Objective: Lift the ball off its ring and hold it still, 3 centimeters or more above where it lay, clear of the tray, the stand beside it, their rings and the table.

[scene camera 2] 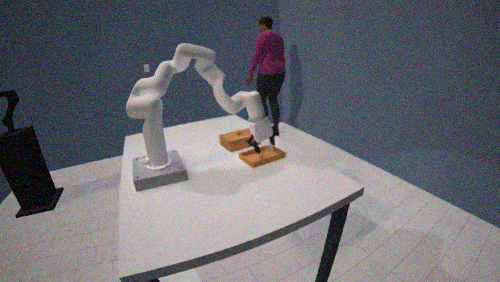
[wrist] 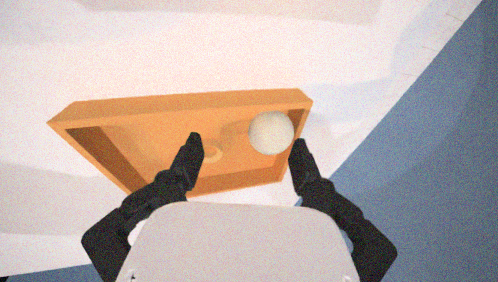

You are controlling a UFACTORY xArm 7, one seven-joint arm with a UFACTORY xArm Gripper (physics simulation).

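Places are measured from the arm's base along level axes (x ahead, y left, z up), in centimetres.
Pixels of known places: gripper, between the fingertips: (scene camera 2: 265,148) (wrist: 247,146); arm's base, origin of its link: (scene camera 2: 159,164).
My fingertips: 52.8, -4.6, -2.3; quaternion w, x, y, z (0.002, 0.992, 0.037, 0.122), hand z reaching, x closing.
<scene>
Ahead of a thing's pixels: the offset from my fingertips to its top centre, as dx, dy, dz. "spot": to the spot under its first point. Level surfaces: height alone.
An off-white ball @(+2.3, +1.0, +1.6) (scene camera 2: 268,148) (wrist: 271,133) is at the right end of the orange tray @(-3.6, -2.7, -0.3) (scene camera 2: 270,160) (wrist: 190,102) in the wrist view, near its end wall. What lies under the ball is hidden. A small ring @(spot: -2.6, -3.2, -1.9) (wrist: 218,155) on the tray floor is bare, left of the ball. My gripper (scene camera 2: 265,146) (wrist: 247,146) is open and empty, pointing down at the tray. In the wrist view the ball shows between the fingertips, close to the right one and well away from the left one. The exact height of the fingertips over the ball is hard to tell.
The orange stand (scene camera 2: 234,142) is a block beside the tray, on its far left side in the scene view, with a small ring on top. The arm's grey base (scene camera 2: 161,177) is on the left of the white table @(dz -3.1) (scene camera 2: 215,215). A person (scene camera 2: 270,55) is beyond the table's far edge.
</scene>
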